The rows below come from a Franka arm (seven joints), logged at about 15 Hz.
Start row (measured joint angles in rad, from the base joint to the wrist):
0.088, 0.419, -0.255, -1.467, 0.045, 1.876, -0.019
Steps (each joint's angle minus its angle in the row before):
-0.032, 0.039, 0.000, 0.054, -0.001, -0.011, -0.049
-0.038, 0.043, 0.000, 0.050, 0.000, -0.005, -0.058
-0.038, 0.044, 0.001, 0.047, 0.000, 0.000, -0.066
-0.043, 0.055, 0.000, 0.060, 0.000, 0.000, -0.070
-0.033, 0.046, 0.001, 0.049, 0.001, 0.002, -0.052
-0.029, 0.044, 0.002, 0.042, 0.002, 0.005, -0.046
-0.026, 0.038, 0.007, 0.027, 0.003, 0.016, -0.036
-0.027, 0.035, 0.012, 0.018, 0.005, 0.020, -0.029
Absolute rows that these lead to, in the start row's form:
0.056, 0.458, -0.255, -1.413, 0.044, 1.865, -0.068
0.018, 0.501, -0.255, -1.363, 0.044, 1.860, -0.126
-0.020, 0.545, -0.254, -1.316, 0.044, 1.860, -0.192
-0.063, 0.600, -0.254, -1.256, 0.044, 1.860, -0.262
-0.096, 0.646, -0.253, -1.207, 0.045, 1.862, -0.314
-0.125, 0.690, -0.251, -1.165, 0.047, 1.867, -0.360
-0.151, 0.728, -0.244, -1.138, 0.050, 1.883, -0.396
-0.178, 0.763, -0.232, -1.120, 0.055, 1.903, -0.425

